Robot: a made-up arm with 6 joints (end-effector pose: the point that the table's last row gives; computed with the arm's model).
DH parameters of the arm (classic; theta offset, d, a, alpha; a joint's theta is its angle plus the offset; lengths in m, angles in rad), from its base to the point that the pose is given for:
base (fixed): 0 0.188 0 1.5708
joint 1: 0.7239 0 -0.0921 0
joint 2: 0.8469 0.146 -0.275 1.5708
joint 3: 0 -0.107 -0.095 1.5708
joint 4: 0 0.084 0.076 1.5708
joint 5: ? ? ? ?
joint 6: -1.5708 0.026 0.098 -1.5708
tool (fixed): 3.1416 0.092 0 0
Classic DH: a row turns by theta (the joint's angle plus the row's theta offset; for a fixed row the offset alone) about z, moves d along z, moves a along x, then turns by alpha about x.
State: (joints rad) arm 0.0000 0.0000 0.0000 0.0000 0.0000 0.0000
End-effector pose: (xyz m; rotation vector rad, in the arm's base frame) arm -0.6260 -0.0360 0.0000 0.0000 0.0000 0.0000
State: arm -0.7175 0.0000 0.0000 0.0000 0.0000 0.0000
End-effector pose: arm -0.5953 -0.0360 0.4579 0.0000 0.7175 0.0000
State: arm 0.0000 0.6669 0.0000 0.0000 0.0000 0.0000
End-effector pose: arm -0.4281 -0.0360 -0.3173 0.0000 -0.6669 0.0000
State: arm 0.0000 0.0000 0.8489 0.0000 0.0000 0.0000
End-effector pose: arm -0.6260 -0.1844 0.0324 0.8489 0.0000 0.0000
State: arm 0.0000 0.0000 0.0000 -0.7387 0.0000 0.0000
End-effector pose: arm -0.6723 -0.0360 -0.3663 0.0000 -0.7387 0.0000
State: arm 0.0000 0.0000 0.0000 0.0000 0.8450 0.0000
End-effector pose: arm -0.6260 0.0802 -0.0756 -0.8450 0.0000 0.0000
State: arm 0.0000 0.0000 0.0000 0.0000 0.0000 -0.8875
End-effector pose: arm -0.6612 -0.0360 -0.1099 0.0000 -0.8875 0.0000
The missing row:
joint 5: 0 0.352 0.075 -1.5708
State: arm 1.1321 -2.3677 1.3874 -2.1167 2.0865 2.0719
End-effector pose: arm -0.1181 0.1652 0.0357 -0.5521 -1.2622 2.4099
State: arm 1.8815 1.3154 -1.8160 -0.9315 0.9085 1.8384
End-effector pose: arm 0.4194 -0.3912 0.5952 -1.7473 1.2648 1.9709
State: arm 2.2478 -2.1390 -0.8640 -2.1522 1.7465 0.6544
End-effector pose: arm 0.2593 -0.2773 -0.5741 -0.7443 -1.9126 -1.3557
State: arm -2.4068 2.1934 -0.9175 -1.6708 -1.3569 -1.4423
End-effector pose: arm -0.2931 -0.5288 -0.3644 1.5360 -1.6330 0.8979
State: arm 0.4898 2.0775 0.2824 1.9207 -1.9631 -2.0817
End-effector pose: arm -0.1353 -0.0882 0.1976 1.7846 -1.5285 -1.2891
